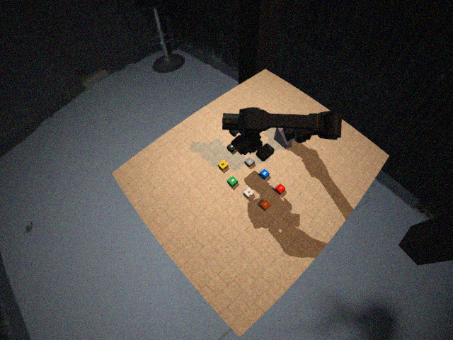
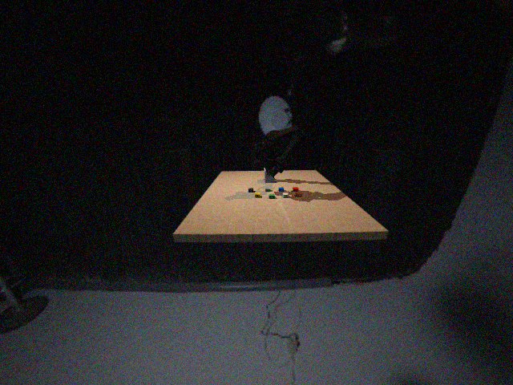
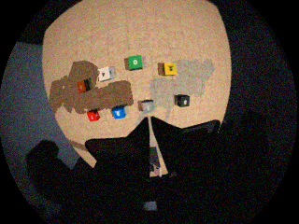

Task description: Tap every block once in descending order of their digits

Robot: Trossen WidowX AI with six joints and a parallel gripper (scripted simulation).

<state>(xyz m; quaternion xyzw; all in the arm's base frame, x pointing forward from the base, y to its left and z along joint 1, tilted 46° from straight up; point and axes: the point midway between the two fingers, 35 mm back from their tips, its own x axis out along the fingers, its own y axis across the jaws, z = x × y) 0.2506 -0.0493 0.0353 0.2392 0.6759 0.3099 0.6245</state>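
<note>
Right now the green block is 110 mm ahead of my gripper tip, 90 mm below it and 20 mm to the left of it. From my gripper tip the other things lie so: dark grey block 120 mm to the right, 90 mm below; blue block 90 mm below, 80 mm to the left, 20 mm behind; yellow block 90 mm below, 90 mm ahead, 70 mm to the right.
</note>
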